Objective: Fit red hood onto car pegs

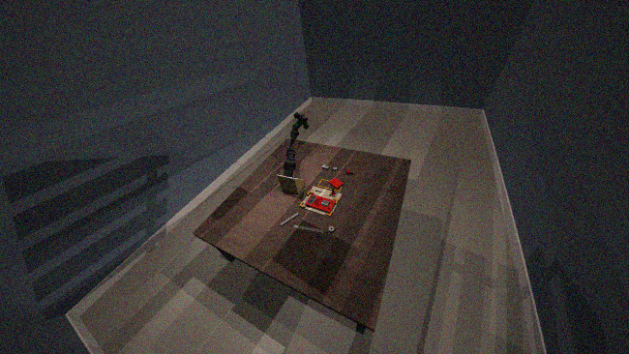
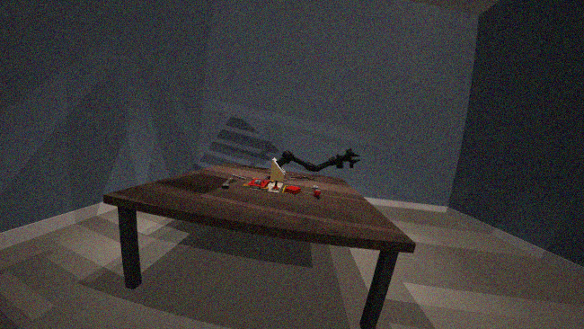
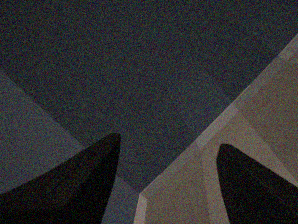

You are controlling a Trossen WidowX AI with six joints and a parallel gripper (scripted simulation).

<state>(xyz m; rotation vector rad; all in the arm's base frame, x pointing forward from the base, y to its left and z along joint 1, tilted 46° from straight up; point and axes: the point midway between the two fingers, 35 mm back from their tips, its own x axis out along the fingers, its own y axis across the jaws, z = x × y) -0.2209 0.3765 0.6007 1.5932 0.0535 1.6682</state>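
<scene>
My gripper tip is 570 mm short of the red hood, 560 mm to the left of it and 240 mm above it. From my gripper tip the other things lie so: ring 950 mm to the right, 710 mm ahead, 250 mm below; thin grey strip 1010 mm to the right, 560 mm ahead, 250 mm below.
</scene>
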